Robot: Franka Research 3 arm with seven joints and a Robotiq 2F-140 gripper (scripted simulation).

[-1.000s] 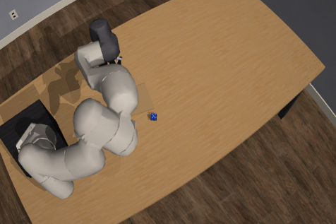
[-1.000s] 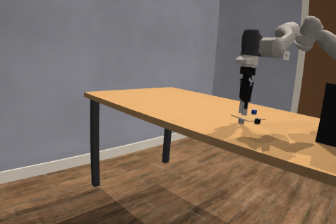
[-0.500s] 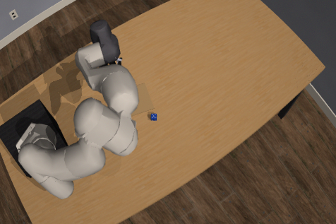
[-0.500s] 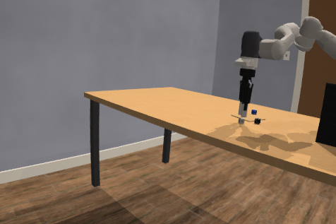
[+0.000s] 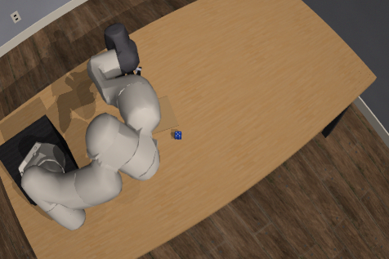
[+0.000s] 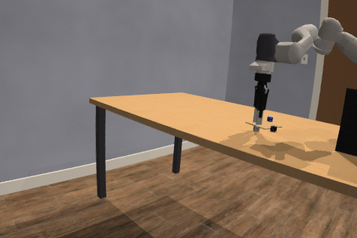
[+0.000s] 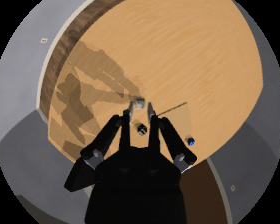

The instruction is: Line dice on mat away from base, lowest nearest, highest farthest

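Right now the white die is 5 cm below my hand. From my hand the other things lie so: thin tan mat 15 cm to the right, 7 cm below, 2 cm ahead; black die 7 cm to the right, 6 cm behind, 5 cm below; blue die 28 cm to the right, 5 cm below, 3 cm ahead.
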